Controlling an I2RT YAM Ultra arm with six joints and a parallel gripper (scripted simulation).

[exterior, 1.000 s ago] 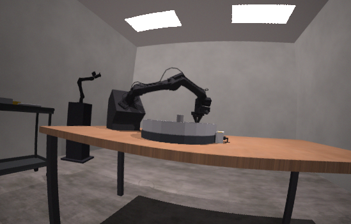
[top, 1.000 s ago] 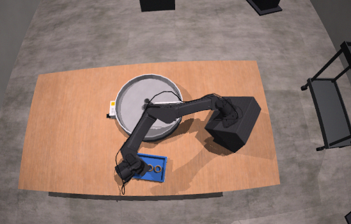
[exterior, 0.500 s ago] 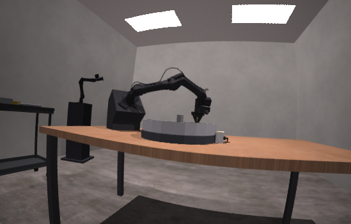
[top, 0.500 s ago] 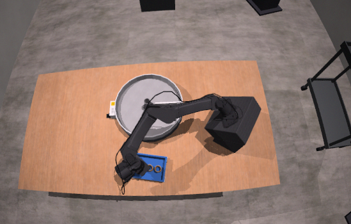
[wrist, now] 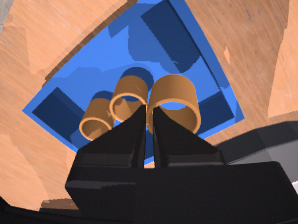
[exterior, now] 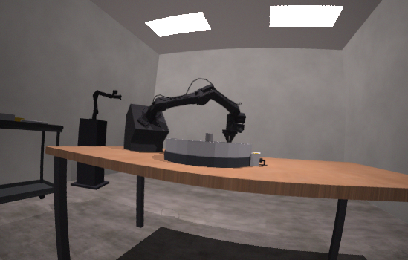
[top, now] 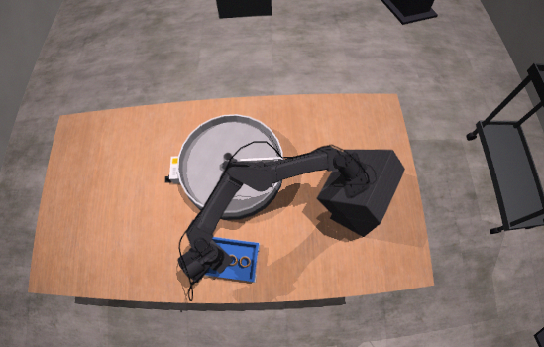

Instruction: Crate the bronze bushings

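My gripper is now 30 mm past the blue crate, 10 mm to the right of it and 60 mm above it. Also, from my hand: round grey turntable: 160 mm behind, 350 mm to the right, 40 mm below.
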